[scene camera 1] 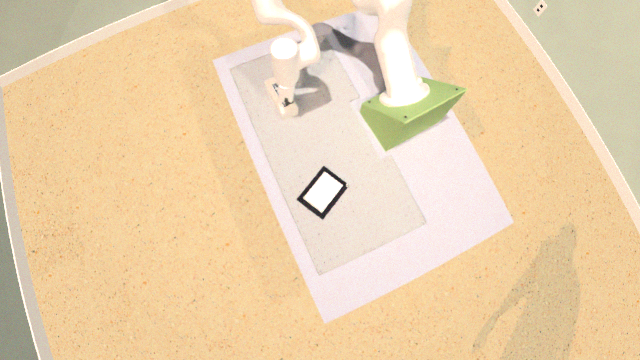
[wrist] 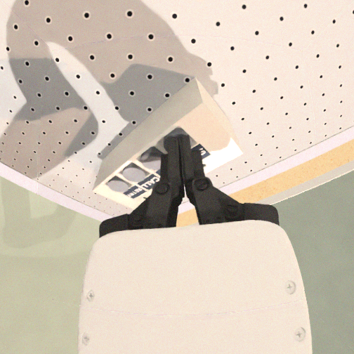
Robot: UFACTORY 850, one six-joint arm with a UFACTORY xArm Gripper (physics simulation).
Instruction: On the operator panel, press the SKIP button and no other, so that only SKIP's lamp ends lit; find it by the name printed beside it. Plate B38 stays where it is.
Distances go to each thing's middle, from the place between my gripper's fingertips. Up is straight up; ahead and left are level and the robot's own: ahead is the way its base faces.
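The operator panel (wrist: 191,108) is 3 cm below my hand, and I find the panel 2 cm ahead of the hand and 5 cm to the right of it.
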